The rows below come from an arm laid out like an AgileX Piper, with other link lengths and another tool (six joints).
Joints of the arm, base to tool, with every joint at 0 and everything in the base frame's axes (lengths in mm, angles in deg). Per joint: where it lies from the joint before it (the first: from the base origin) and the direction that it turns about. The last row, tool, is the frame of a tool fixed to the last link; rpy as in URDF.
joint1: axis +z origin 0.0 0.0 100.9
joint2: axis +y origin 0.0 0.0 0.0
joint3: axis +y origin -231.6 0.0 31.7
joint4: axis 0.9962 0 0.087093 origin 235.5 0.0 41.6
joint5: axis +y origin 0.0 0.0 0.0
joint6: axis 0.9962 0 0.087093 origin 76.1 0.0 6.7
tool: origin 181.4 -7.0 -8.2 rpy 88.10 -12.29 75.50
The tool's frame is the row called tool.
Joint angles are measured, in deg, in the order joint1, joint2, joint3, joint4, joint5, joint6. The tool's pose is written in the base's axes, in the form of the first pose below.
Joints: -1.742, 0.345, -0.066, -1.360, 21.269, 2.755
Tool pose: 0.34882 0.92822 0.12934 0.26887 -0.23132 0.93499 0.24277 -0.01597 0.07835
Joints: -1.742, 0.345, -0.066, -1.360, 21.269, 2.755
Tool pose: 0.34882 0.92822 0.12934 0.26887 -0.23132 0.93499 0.24277 -0.01597 0.07835
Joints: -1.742, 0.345, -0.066, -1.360, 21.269, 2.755
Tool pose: 0.34882 0.92822 0.12934 0.26887 -0.23132 0.93499 0.24277 -0.01597 0.07835
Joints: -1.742, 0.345, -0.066, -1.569, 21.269, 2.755
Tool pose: 0.34911 0.92858 0.12592 0.26891 -0.22800 0.93579 0.24276 -0.01639 0.07838
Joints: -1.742, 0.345, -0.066, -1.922, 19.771, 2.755
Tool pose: 0.34555 0.92957 0.12843 0.24460 -0.22135 0.94402 0.24517 -0.01697 0.08471
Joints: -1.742, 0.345, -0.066, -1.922, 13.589, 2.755
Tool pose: 0.32656 0.93130 0.16135 0.14238 -0.21723 0.96568 0.25348 -0.01636 0.11121
